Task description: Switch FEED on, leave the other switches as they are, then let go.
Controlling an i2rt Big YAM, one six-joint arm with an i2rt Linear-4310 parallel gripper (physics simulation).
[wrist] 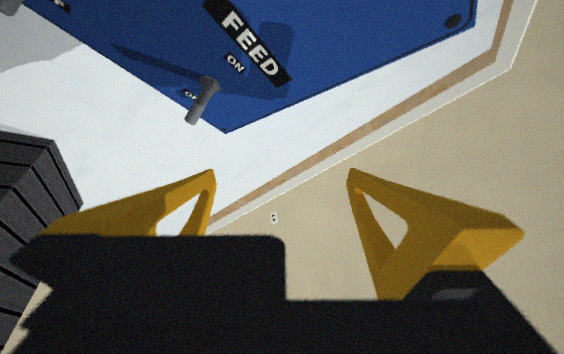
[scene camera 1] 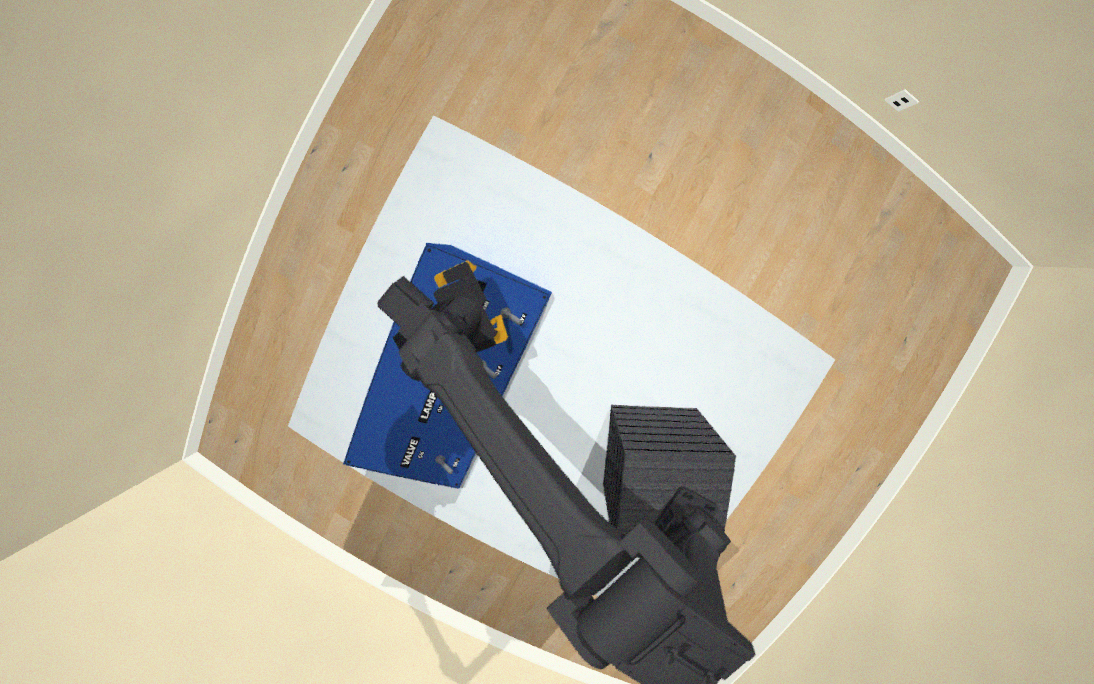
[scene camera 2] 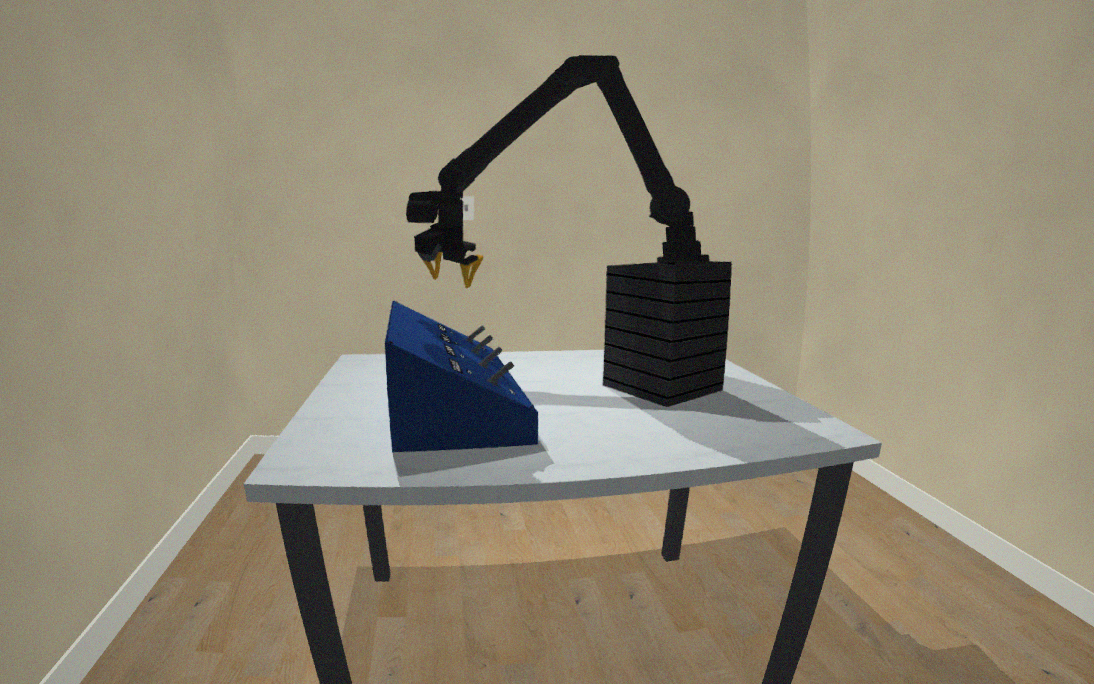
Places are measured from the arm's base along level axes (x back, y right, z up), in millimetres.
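Where they show: gripper, between the fingertips: (wrist: pixel 281 176) (scene camera 1: pixel 485 292) (scene camera 2: pixel 451 282); arm's base, origin of its link: (scene camera 1: pixel 681 521) (scene camera 2: pixel 682 262).
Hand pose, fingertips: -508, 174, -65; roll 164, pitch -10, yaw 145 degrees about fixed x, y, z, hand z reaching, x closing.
Observation:
Things, the pixels of their top centre, and the offset from my fingertips, as dx, dy, dz. Level surfaces: height alone.
- FEED lever, centre of its top: (wrist: pixel 198 114) (scene camera 1: pixel 511 318) (scene camera 2: pixel 476 325) +58, -35, -98
- FEED label, centre of its top: (wrist: pixel 254 50) -23, -41, -96
- VALVE lever, centre of its top: (scene camera 2: pixel 502 361) (scene camera 1: pixel 443 469) +87, -393, -98
- white table, height of its surface: dz -229
The blue switch panel (scene camera 1: pixel 372 431) (scene camera 2: pixel 455 411) (wrist: pixel 350 45) has a sloped face with grey levers. The FEED lever (scene camera 1: pixel 510 315) (scene camera 2: pixel 476 331) (wrist: pixel 202 102) is at the far end from scene camera 2 and leans toward its OFF mark. The FEED label (wrist: pixel 250 45) shows in the wrist view. The VALVE lever (scene camera 1: pixel 444 464) (scene camera 2: pixel 501 371) leans toward OFF at the other end. The levers between them lean alike in scene camera 2; the arm hides part of them in scene camera 1. My gripper (scene camera 1: pixel 474 302) (scene camera 2: pixel 451 282) (wrist: pixel 281 176) is open and empty, well above the panel, touching no lever.
The panel stands on a white table (scene camera 1: pixel 645 306) (scene camera 2: pixel 613 451). The arm's dark ribbed pedestal (scene camera 1: pixel 673 451) (scene camera 2: pixel 666 330) (wrist: pixel 30 185) stands on the same table, to the right of the panel in scene camera 2. The forearm passes over the panel in scene camera 1.

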